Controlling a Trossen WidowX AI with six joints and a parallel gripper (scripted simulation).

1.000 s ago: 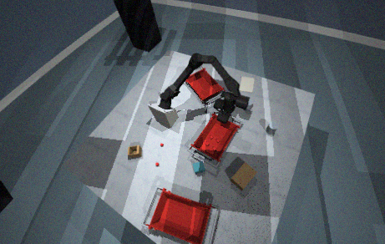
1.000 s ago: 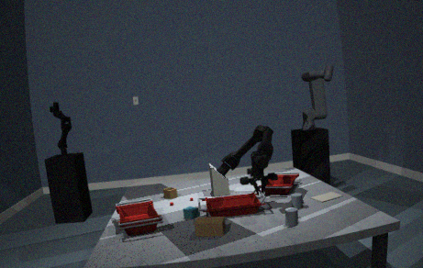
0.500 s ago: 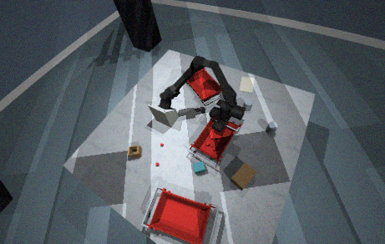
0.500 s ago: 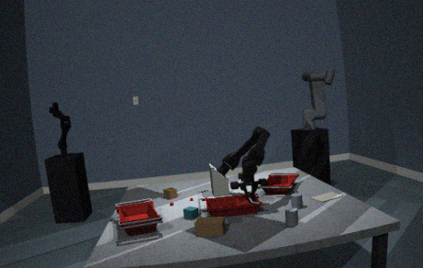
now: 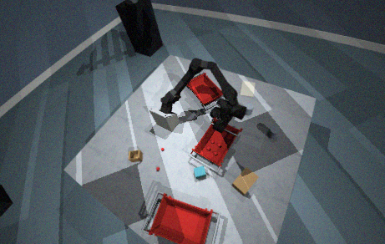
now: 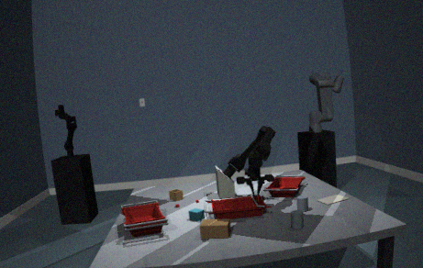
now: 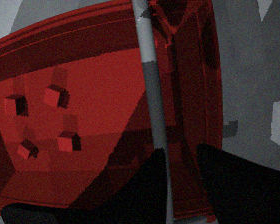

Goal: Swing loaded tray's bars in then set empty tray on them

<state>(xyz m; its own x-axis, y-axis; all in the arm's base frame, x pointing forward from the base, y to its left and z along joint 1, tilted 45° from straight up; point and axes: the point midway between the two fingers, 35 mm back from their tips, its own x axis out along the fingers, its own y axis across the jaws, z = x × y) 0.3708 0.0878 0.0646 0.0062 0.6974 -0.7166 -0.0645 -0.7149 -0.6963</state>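
Now: gripper tip 31 cm to the left of the teal block and 6 cm above it. Round my gripper tip: pale sheet 43 cm to the left, 8 cm below, 1 cm behind; flat tan box 24 cm ahead, 23 cm to the right, 6 cm below; red plastic tray 29 cm behind, 24 cm to the left, 4 cm below.
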